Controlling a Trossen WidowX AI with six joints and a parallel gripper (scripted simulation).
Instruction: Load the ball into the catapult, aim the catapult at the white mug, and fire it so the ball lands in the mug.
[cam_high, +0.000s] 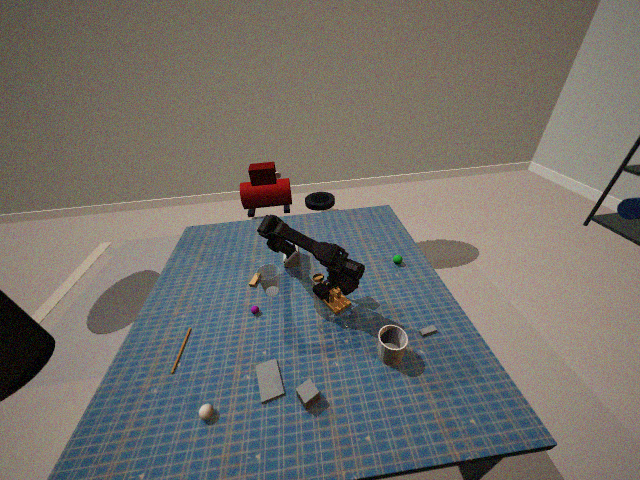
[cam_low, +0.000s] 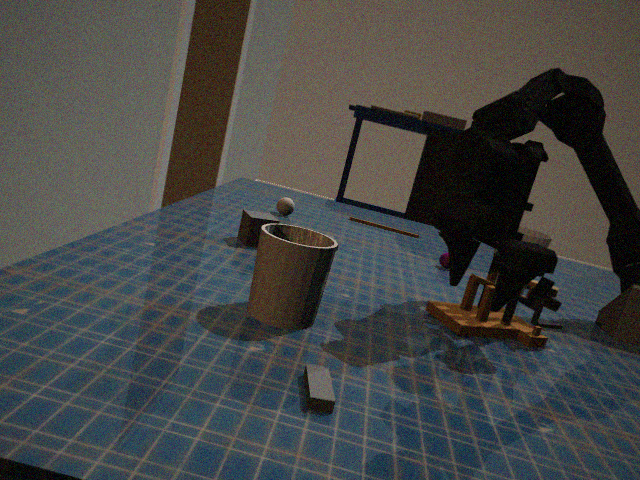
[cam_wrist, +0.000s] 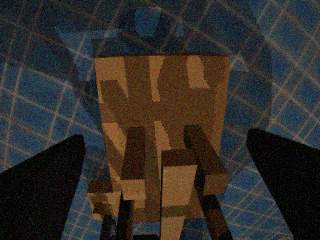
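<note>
Right now my gripper tip is 330 mm to the left of the purple ball, 40 mm past it and 30 mm above it. Also, from my gripper tip: clear glass: 260 mm to the right, 140 mm behind, 10 mm below; white mug: 250 mm ahead, 120 mm to the left, 10 mm below; wooden catapult: 70 mm behind, 20 mm to the right, 10 mm above.
</note>
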